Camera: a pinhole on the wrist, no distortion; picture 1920 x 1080 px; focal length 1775.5 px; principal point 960.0 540.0 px. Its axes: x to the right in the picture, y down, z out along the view. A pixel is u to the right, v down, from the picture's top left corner.
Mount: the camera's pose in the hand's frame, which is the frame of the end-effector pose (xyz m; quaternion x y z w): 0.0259 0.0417 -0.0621 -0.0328 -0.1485 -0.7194 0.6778
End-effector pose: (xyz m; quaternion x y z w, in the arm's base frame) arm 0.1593 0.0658 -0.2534 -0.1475 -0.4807 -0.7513 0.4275
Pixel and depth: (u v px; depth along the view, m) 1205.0 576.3 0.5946
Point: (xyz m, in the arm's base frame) 0.1856 0.5235 0.0381
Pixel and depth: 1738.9 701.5 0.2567
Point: 0.1171 0.2480 -0.1480
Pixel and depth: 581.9 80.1 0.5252
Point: 0.4199 0.4351 -0.0025
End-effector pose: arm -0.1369 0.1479 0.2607 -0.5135 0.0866 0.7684 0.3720
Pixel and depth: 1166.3 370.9 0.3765
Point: -0.4064 0.1997 0.4349
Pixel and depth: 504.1 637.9 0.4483
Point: -0.5589 0.1293 0.3585
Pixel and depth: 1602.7 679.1 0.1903
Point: -0.2545 0.2055 0.3135
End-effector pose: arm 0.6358 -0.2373 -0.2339 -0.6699 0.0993 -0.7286 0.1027
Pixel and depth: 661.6 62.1 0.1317
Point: 0.6915 -0.3242 -0.2837
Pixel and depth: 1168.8 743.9 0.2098
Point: 0.7834 -0.3109 -0.2270
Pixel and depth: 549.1 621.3 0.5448
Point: 1.0717 -0.5244 -0.3063
